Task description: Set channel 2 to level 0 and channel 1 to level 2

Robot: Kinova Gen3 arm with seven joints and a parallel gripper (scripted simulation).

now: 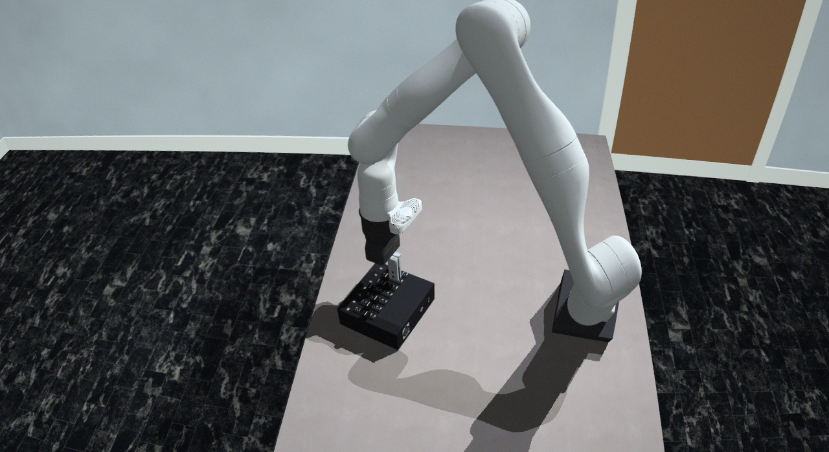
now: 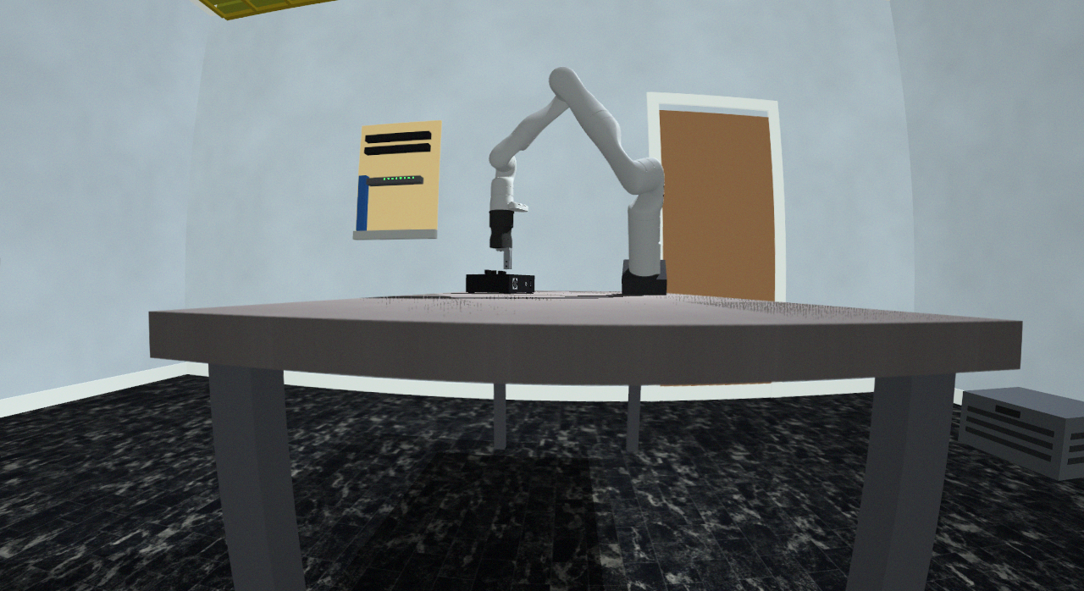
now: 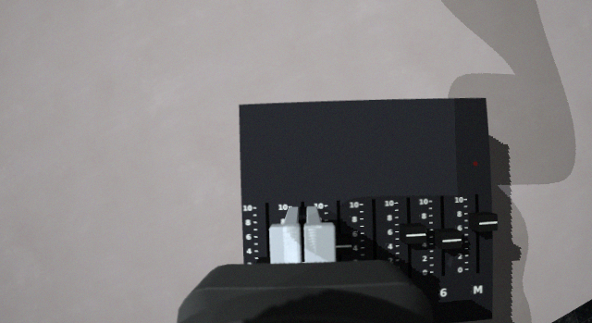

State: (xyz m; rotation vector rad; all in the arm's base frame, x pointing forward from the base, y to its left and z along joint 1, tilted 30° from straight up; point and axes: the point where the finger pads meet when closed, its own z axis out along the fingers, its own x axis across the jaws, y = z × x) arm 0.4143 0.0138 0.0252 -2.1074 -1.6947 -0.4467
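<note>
Right now the channel 2 cap is 30 mm below my hand and 20 mm ahead of it. From my hand the other things lie so: channel 3 cap (30 mm below, 20 mm to the left, 20 mm ahead); channel 4 cap (40 mm to the left, 40 mm ahead, 30 mm below); channel 1 cap (30 mm to the right, 30 mm below, 20 mm ahead).
</note>
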